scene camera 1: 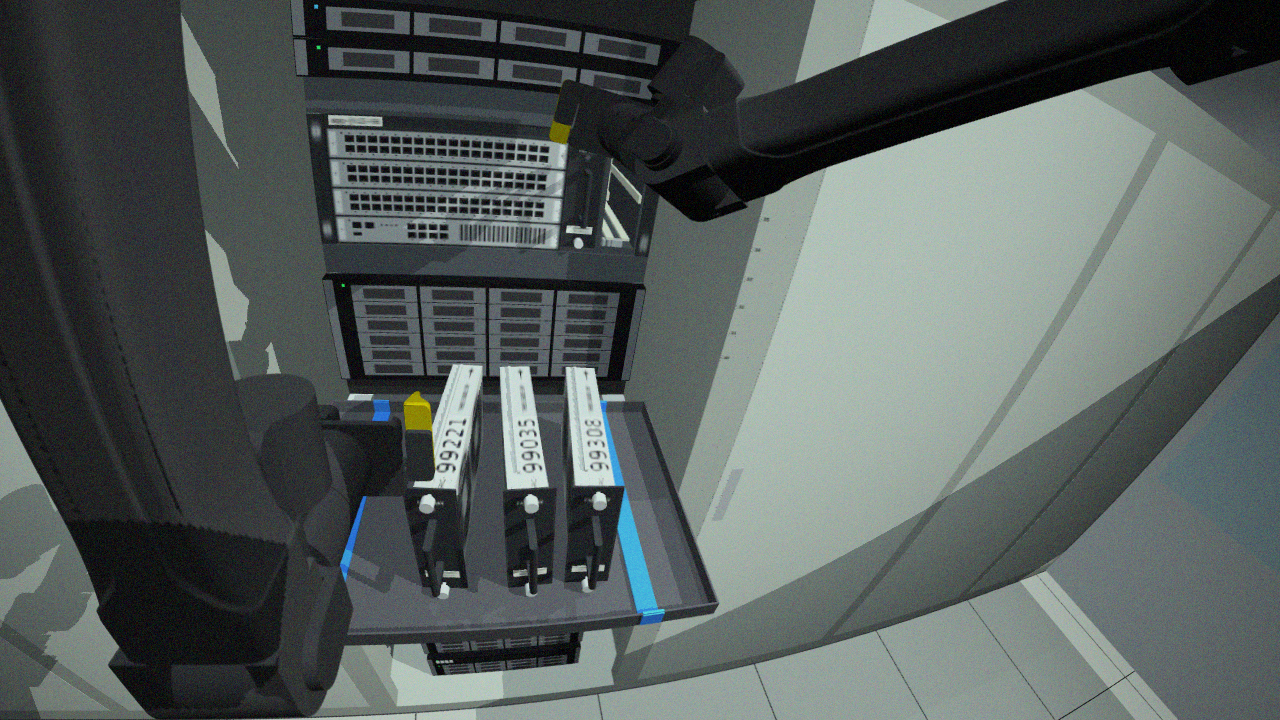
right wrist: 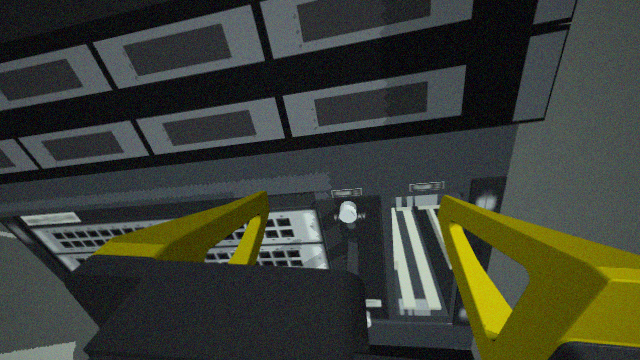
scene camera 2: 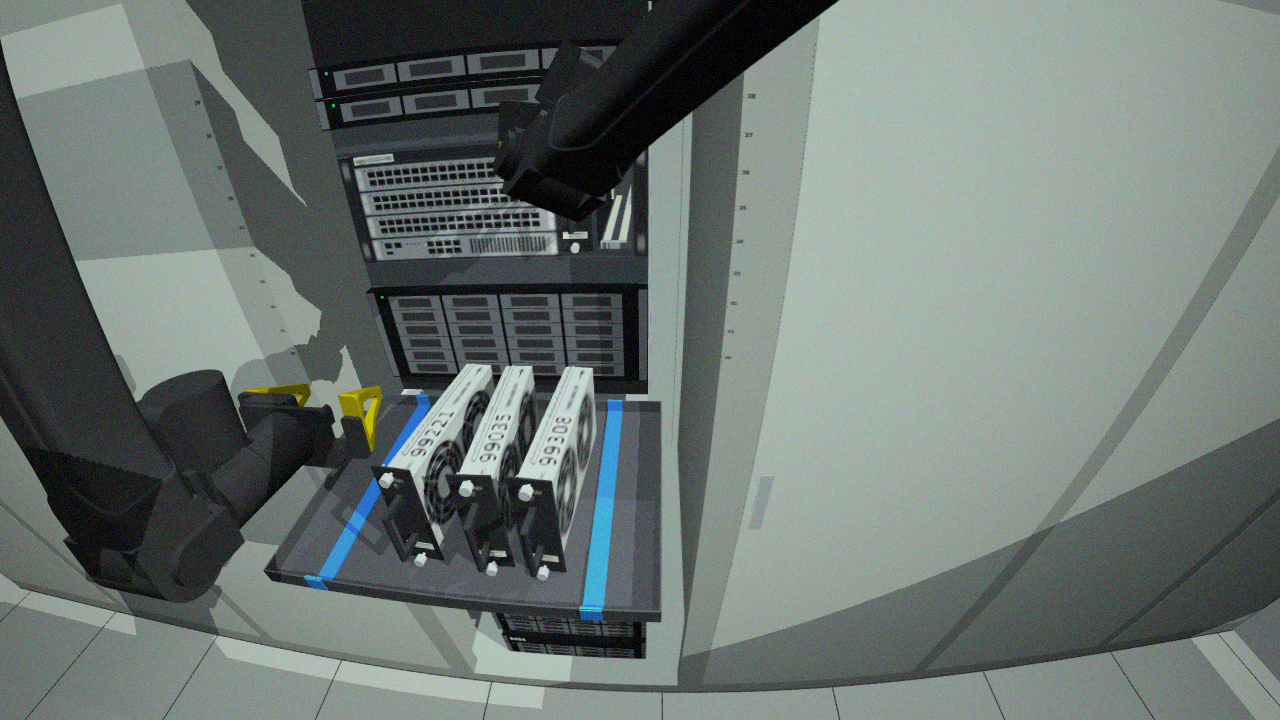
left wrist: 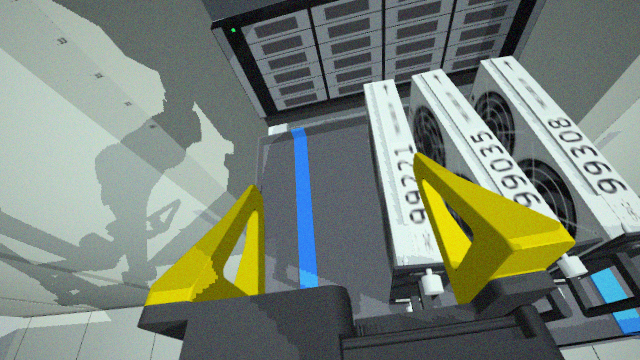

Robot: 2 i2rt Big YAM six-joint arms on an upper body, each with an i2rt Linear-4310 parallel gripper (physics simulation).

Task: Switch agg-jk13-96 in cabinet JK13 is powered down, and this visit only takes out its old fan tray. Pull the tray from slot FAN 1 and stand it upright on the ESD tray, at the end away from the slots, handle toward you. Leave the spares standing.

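Note:
The old fan tray sits in slot FAN 1, a dark upright face with a white knob at its top. My right gripper is open in front of the switch; in the right wrist view its fingertips stand on either side of the knob, and its body hides part of the handle. Spares 99221, 99035 and 99308 stand upright on the ESD tray. My left gripper is open and empty, left of 99221.
Slot FAN 2 is right of FAN 1, with pale rails inside. The port cards are left of it. Drive units sit above and below the switch. Blue strips cross the ESD tray. Cabinet walls flank the rack.

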